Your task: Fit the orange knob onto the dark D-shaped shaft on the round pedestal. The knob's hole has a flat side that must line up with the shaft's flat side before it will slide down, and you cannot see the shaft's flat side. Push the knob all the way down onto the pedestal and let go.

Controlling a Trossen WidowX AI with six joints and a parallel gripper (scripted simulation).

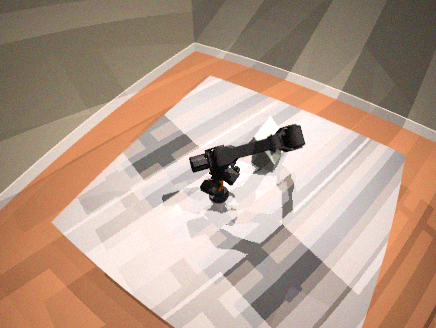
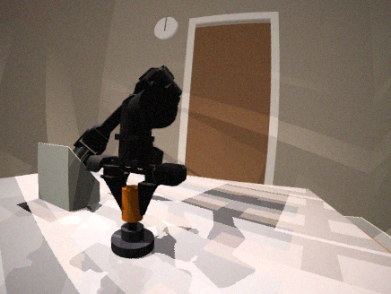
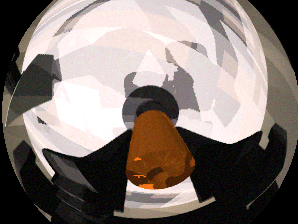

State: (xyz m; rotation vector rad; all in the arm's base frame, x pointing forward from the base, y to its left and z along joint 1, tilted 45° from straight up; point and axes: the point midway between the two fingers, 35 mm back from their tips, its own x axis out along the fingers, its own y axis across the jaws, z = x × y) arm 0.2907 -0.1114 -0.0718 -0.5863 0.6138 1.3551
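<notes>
Now: the orange knob 20 mm above my gripper tip. The rest, counted from my gripper tip: pedestal: 40 mm below.
</notes>
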